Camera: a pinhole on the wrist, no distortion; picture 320 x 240 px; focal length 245.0 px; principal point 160.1 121.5 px. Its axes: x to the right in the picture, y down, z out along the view. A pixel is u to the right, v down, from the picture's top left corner.
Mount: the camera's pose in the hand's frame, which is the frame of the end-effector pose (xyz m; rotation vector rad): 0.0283 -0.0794 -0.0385 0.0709 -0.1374 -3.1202
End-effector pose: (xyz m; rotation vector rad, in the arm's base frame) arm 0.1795 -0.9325 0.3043 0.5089 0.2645 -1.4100
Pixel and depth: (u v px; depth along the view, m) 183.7 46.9 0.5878
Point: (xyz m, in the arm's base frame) 0.2528 -1.1276 0.8153
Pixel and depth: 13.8 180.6 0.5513
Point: 0.0121 -1.4963 0.5837
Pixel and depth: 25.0 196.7 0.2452
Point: 0.0491 -1.1821 0.3977
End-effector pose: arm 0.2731 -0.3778 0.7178 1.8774 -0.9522 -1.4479
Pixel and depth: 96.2 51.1 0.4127
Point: -0.0787 -0.5232 0.6253
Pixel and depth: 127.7 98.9 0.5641
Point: -0.2250 -0.4635 0.5665
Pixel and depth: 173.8 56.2 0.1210
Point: 0.2061 -0.3707 0.6607
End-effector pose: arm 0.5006 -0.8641 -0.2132 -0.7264 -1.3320 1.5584
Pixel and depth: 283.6 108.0 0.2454
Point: 0.3802 -1.0445 -0.1346
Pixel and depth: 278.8 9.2 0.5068
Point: 0.1631 -1.2618 -0.3261
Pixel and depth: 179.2 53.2 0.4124
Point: 0.1745 -1.0340 -0.1989
